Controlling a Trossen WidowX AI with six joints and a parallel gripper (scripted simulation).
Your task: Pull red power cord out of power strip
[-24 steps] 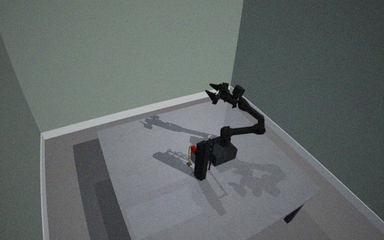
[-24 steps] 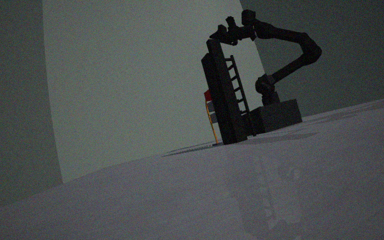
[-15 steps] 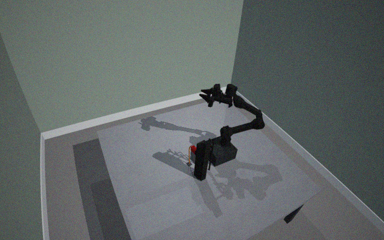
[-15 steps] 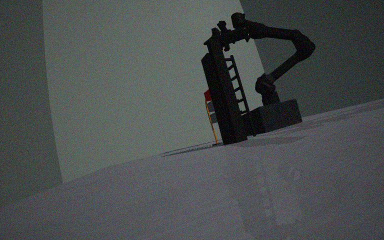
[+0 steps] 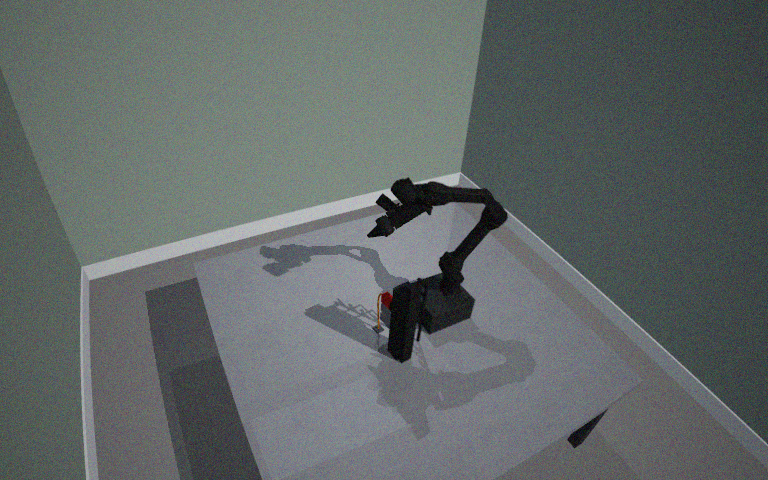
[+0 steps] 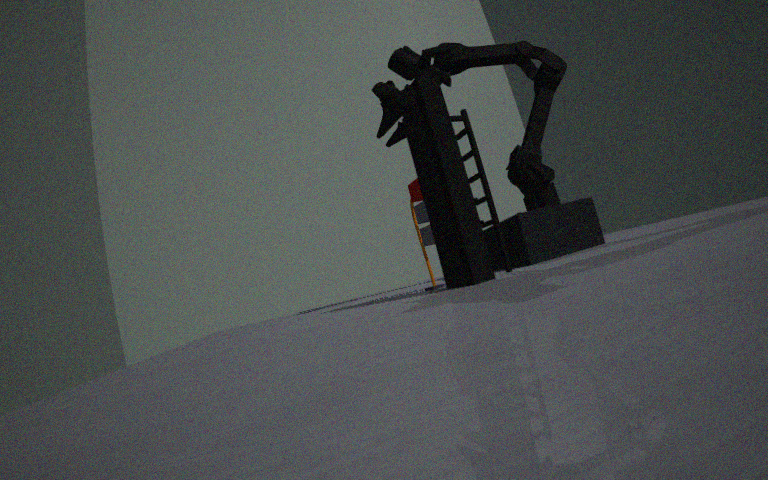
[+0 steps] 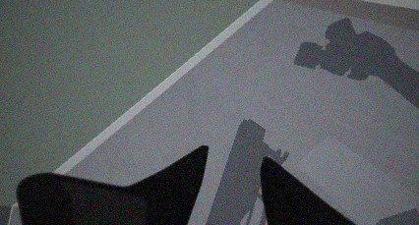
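My gripper tip is 4 cm past the red plug, 17 cm to the right of it and 15 cm above it. From my gripper tip the other things lie so: grey block: 2 cm behind, 11 cm to the left, 35 cm below.
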